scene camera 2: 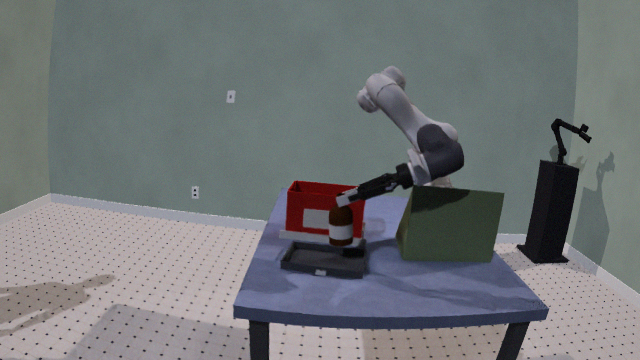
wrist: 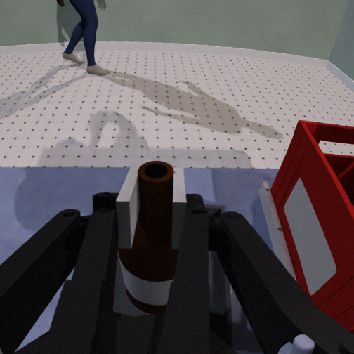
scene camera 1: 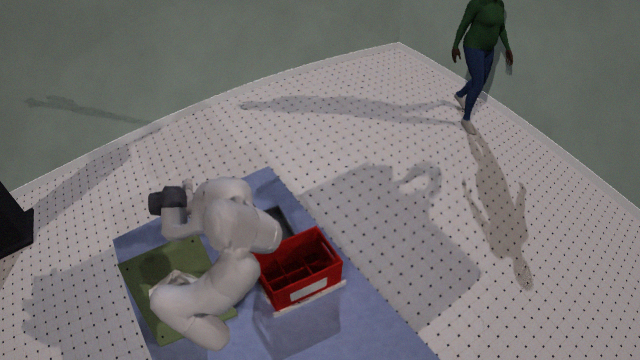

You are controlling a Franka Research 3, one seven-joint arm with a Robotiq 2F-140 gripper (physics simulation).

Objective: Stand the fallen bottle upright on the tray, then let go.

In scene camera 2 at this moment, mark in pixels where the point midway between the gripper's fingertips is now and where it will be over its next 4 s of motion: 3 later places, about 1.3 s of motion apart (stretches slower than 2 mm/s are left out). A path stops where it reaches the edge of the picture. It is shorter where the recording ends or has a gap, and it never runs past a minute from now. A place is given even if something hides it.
The gripper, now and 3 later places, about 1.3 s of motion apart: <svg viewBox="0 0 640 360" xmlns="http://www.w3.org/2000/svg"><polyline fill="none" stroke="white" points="337,201 326,218 342,215 364,217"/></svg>
